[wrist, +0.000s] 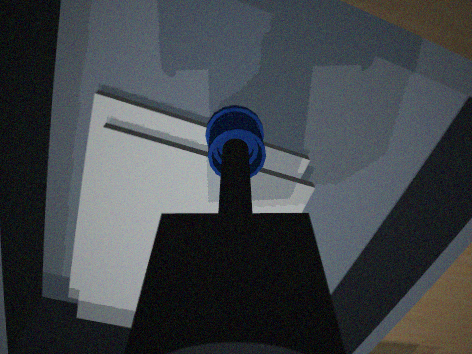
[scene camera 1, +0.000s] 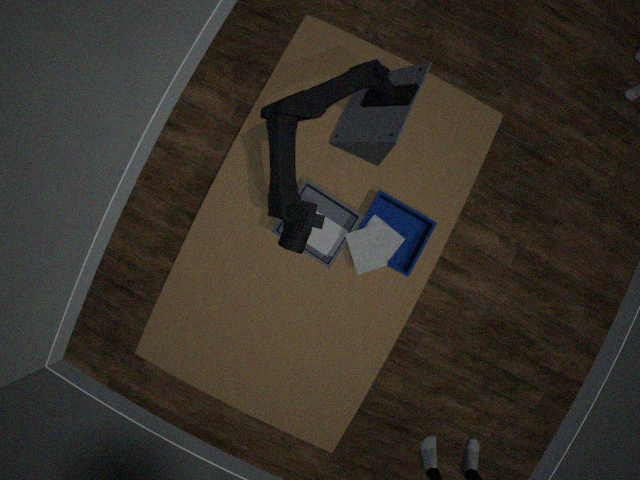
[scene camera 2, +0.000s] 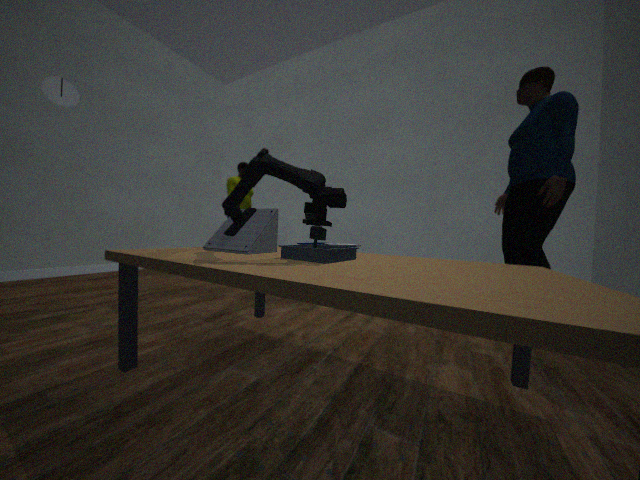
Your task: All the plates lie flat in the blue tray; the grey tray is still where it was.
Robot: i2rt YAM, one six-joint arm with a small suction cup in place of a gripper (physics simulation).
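Frame: origin at the arm's base, x left, y up, z ahead, level; metres.
Seen in the pictures: hand, tool point: (wrist: 235, 127); arm's base, link origin: (scene camera 1: 387, 97) (scene camera 2: 241, 222).
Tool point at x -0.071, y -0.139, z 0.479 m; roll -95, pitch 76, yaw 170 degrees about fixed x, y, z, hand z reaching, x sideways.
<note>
Offsets run from my tool point to a thing's top centre. "*": to the spot under its first point. Level surfaces: height alone.
My suction cup (scene camera 2: 315, 242) (wrist: 235, 125) is low inside the grey tray {dy +0.045, dx +0.057, dz -0.005 m} (scene camera 1: 328, 202) (scene camera 2: 323, 253) (wrist: 120, 45), on the top white plate {dy +0.010, dx +0.091, dz +0.014 m} (scene camera 1: 330, 237) (wrist: 115, 200) near one edge. That plate is held on the cup, close above another white plate {* dy +0.004, dx +0.003, dz +0.054 m} (wrist: 127, 112), whose edge sticks out past it. The wrist hides the cup in the first scene view. Another white plate {dy +0.051, dx +0.254, dz -0.004 m} (scene camera 1: 374, 245) (scene camera 2: 345, 244) lies askew across the rim of the blue tray {dy +0.045, dx +0.318, dz -0.102 m} (scene camera 1: 400, 215), overhanging towards the grey tray. Whether more plates lie under it cannot be told.
The wooden table {dy -0.005 m} (scene camera 1: 258, 330) (scene camera 2: 439, 284) carries both trays, which stand close together. The arm's sloped grey base (scene camera 1: 374, 121) (scene camera 2: 261, 232) stands behind them. A person in blue (scene camera 2: 542, 139) stands beyond the table, and one in yellow (scene camera 2: 233, 182) is partly hidden behind the arm.
</note>
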